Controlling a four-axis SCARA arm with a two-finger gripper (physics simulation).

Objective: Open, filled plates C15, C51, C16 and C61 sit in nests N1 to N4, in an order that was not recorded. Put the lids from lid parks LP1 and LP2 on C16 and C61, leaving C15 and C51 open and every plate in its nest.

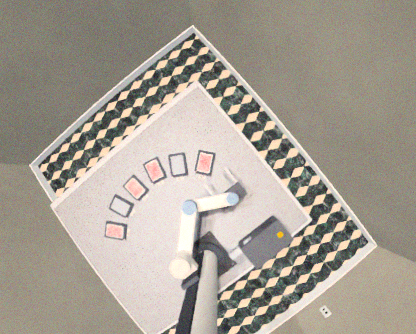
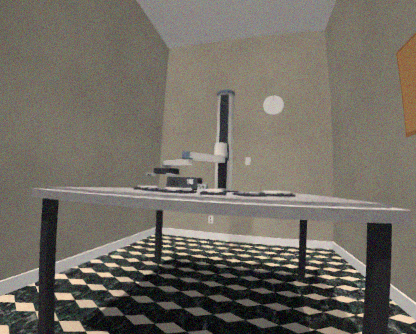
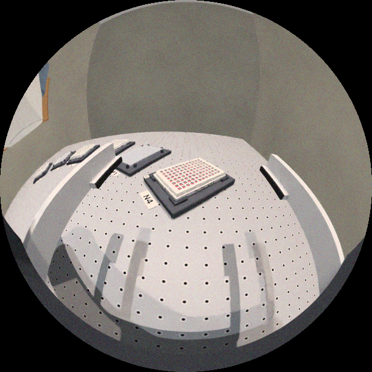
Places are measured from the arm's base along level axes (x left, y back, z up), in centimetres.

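Pixels of known places: gripper, fingertip midpoint: [image 1: 214, 175] [image 2: 156, 173]; arm's base, origin of the base link: [image 1: 206, 259].
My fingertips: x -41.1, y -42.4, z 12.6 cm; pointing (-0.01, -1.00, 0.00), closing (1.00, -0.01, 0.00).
Ahead of a thing's pixels: the offset from my fingertips to its top centre. "spot": to the spot under its first point. Level surfaces: height alone.
My gripper [image 1: 219, 182] [image 2: 150, 174] [image 3: 192, 151] is open and empty above the table, its fingers pointing toward nest N4 [image 3: 206, 198]. An open plate with red wells @[dy -10.9, dx -0.3, dz -8.7 cm] [image 1: 205, 162] [image 3: 190, 176] sits in N4, ahead of the fingers. A clear lid @[dy -21.6, dx +15.0, dz -9.5 cm] [image 1: 178, 165] [image 3: 145, 155] lies on LP1, left of N4. Further left are the open plate in N3 @[dy -28.9, dx +30.4, dz -8.7 cm] [image 1: 155, 170] [image 3: 123, 145] and the open plate in N2 @[dy -28.0, dx +49.2, dz -8.7 cm] [image 1: 135, 188] [image 3: 84, 152]. Beyond them are the lid on LP2 @[dy -24.6, dx +66.2, dz -9.5 cm] [image 1: 121, 206] and the open plate in N1 @[dy -13.5, dx +80.7, dz -8.7 cm] [image 1: 115, 230]. Plate codes cannot be read.
A dark grey box @[spot: dy +52.4, dx +1.2, dz +0.2 cm] [image 1: 265, 242] [image 2: 184, 181] stands beside the arm's base, at the table's edge. The arm's column [image 1: 210, 285] [image 2: 225, 125] rises behind the arc of nests. The arm's blue-capped elbow [image 1: 189, 207] is over the table @[dz -11.4 cm] [image 1: 90, 200].
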